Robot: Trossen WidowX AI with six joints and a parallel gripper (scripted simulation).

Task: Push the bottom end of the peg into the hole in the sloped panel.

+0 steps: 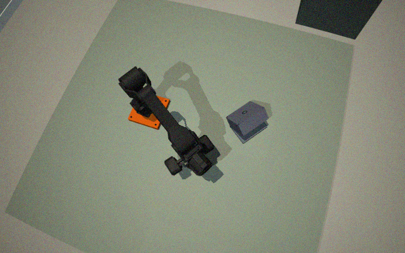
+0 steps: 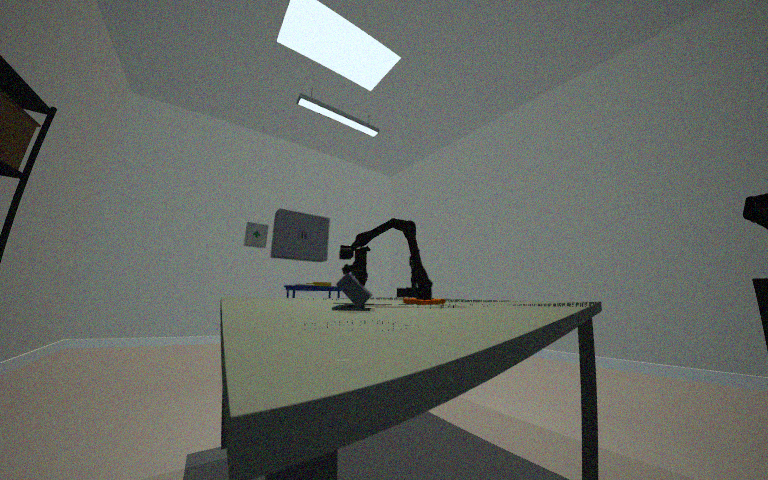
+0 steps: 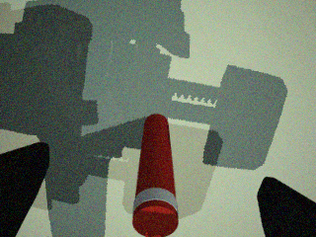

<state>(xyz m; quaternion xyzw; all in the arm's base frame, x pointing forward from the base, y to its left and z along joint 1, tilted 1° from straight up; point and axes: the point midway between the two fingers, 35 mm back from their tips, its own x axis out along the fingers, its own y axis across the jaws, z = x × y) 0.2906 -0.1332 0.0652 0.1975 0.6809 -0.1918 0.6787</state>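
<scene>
My gripper tip is now right at the red peg. From my gripper tip the other things lie so: grey sloped panel: 140 mm ahead, 250 mm to the left, 10 mm above.
</scene>
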